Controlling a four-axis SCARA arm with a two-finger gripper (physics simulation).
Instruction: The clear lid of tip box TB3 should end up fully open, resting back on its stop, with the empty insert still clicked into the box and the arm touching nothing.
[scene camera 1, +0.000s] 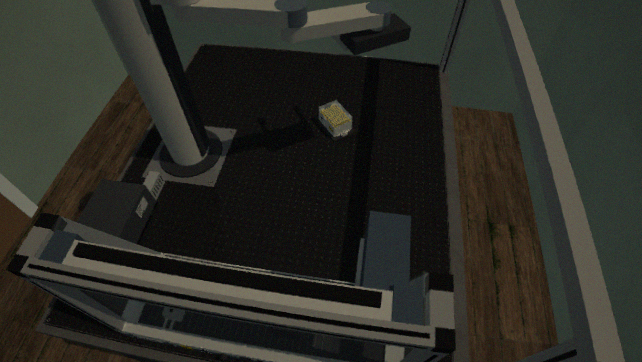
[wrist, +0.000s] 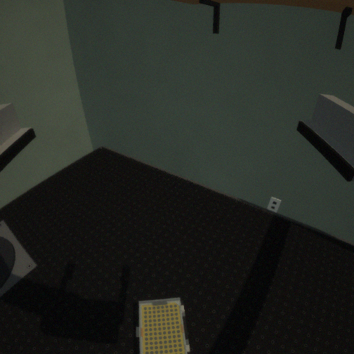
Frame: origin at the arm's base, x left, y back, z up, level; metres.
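Where they show: arm's base at its link origin: (scene camera 1: 191, 154).
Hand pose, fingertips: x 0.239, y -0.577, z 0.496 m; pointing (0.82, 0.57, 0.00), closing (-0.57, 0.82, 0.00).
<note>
Each offset is from my fingertips to the top centre of the thing. "pt": to the spot under its first point.
The tip box TB3 {dx -0.010, dy +0.027, dz -0.406 m} (scene camera 1: 335, 119) (wrist: 163, 327) is a small pale, see-through box on the dark perforated deck. Its yellow insert {dx -0.010, dy +0.027, dz -0.409 m} (scene camera 1: 335, 115) (wrist: 162, 325) has a grid of holes and sits level inside; no tips show in it. No raised lid is visible; the clear lid is hard to make out, and its exact position cannot be told. The wrist view cuts off the box's lower end. My gripper (wrist: 162, 107) is open and empty, its two fingers wide apart, high above the deck and apart from the box. Its fingers are hidden in the scene view.
The arm's column (scene camera 1: 160, 90) stands at the left on a pale base plate {pt dx -0.310, dy +0.428, dz -0.483 m} (scene camera 1: 220, 170). A dark grey box {pt dx -0.573, dy +0.694, dz -0.369 m} (scene camera 1: 112, 202) is at the front left, a blue-grey block {pt dx -0.763, dy -0.163, dz +0.004 m} (scene camera 1: 389, 240) at the front right. A frame beam {dx -0.887, dy +0.127, dz +0.012 m} (scene camera 1: 225, 285) crosses the front. A white socket (wrist: 274, 204) shows beyond the deck.
</note>
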